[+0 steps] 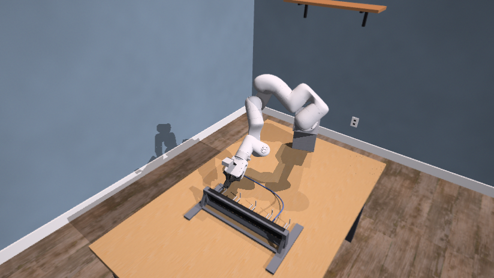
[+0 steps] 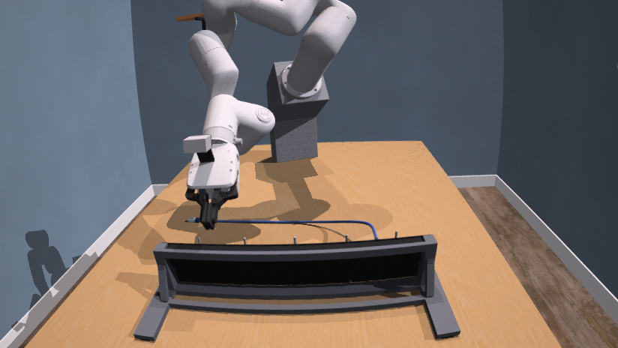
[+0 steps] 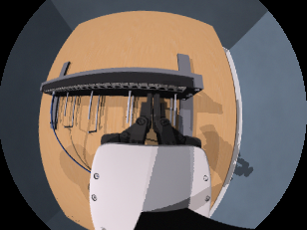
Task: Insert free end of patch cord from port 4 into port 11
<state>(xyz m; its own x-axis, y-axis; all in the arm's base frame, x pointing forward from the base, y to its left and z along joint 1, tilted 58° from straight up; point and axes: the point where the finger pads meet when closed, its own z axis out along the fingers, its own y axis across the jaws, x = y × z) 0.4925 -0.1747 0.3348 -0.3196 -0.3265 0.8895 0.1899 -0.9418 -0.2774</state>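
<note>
Right now the plug is 170 mm behind my hand, 190 mm to the right of it and 120 mm below it.
</note>
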